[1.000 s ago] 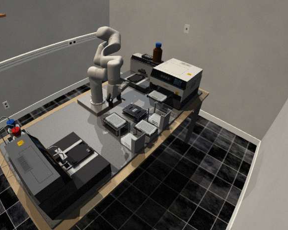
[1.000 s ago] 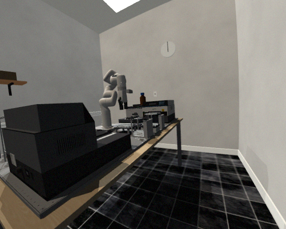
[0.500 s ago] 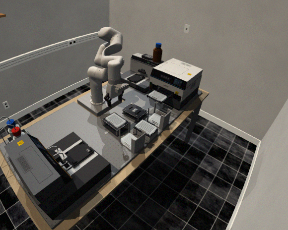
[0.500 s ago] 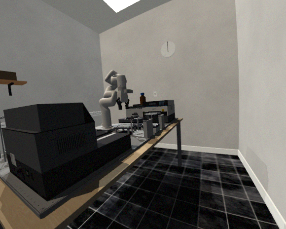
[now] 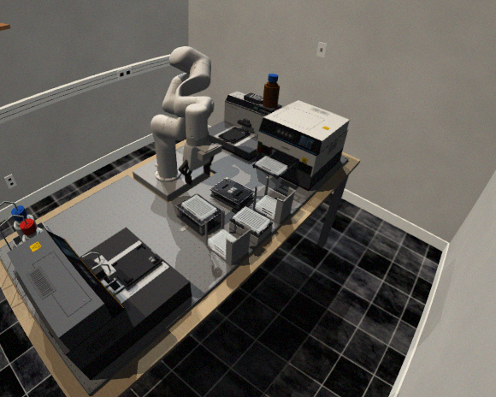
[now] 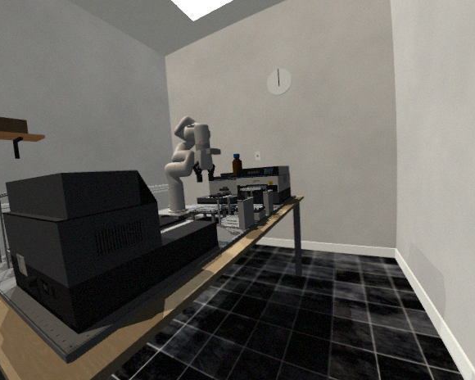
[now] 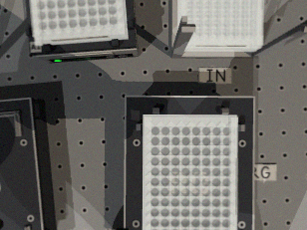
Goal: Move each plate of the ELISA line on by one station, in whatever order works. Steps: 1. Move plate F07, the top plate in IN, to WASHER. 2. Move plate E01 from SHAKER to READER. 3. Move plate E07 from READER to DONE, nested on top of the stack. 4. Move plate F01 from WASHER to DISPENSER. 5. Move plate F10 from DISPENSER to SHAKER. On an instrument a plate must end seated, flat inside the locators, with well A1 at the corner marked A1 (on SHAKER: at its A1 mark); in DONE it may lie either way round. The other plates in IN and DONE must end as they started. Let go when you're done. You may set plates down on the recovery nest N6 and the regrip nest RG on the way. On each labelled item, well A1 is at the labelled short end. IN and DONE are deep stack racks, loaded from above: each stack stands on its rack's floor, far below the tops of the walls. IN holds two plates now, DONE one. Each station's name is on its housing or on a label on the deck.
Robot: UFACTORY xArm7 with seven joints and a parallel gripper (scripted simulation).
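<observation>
My hand is 17 cm above the regrip nest RG. From my hand the other things lie so: nest N6: 1 cm ahead, 21 cm to the left, 19 cm below; DONE label: 11 cm ahead, 25 cm to the left, 22 cm below; RG label: 1 cm behind, 8 cm to the right, 22 cm below.
</observation>
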